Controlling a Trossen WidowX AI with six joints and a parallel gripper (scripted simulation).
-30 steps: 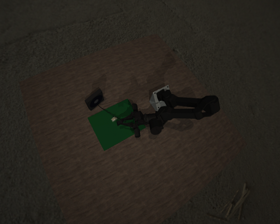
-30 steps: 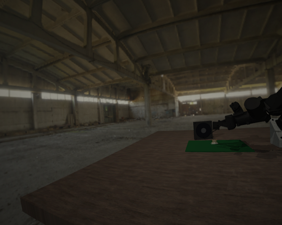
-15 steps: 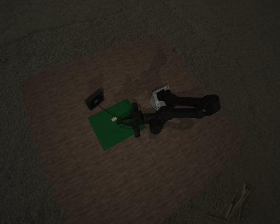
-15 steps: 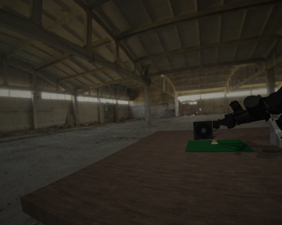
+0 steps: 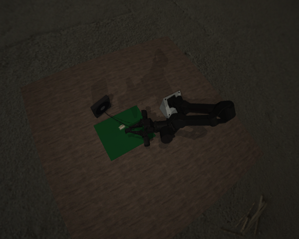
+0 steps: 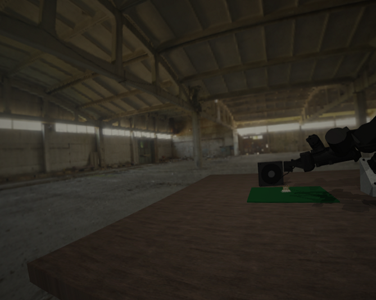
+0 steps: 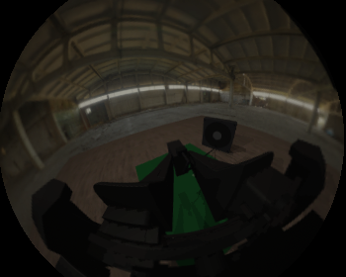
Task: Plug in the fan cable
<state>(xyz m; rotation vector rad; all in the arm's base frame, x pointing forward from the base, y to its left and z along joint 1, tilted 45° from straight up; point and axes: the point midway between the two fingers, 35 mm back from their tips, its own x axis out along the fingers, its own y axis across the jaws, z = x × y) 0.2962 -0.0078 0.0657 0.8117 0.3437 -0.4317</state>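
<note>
Now: the green board 10 mm ahead of my gripper tip, 40 mm to the right of it and 140 mm below it. From my gripper tip the other things lie so: black plug: 10 mm ahead, 10 mm below; then black fan: 50 mm ahead, 220 mm to the right, 70 mm below; then pale four-pin fan header: 10 mm ahead, 70 mm to the right, 130 mm below.
</note>
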